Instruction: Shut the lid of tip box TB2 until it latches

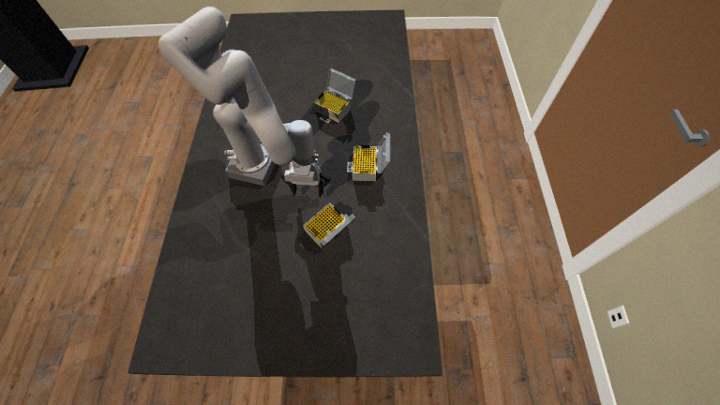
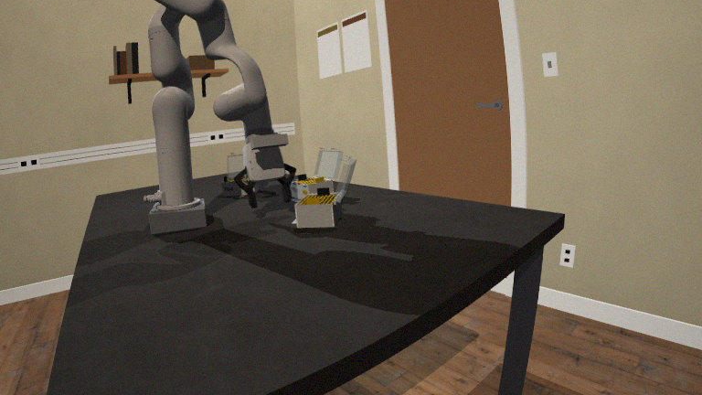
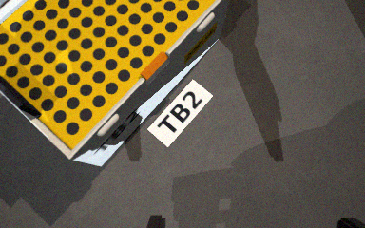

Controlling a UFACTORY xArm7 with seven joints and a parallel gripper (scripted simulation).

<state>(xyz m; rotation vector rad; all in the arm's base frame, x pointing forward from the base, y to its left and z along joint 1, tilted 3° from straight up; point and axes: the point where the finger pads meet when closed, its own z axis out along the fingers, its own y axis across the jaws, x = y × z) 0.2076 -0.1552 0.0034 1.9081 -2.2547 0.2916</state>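
My hand is 10 cm short of the lid, 17 cm to the left of it and 6 cm below it. Round my hand: tip box: 7 cm ahead, 14 cm to the right, 2 cm above; then label tab: 2 cm ahead, 8 cm to the right, 4 cm below.
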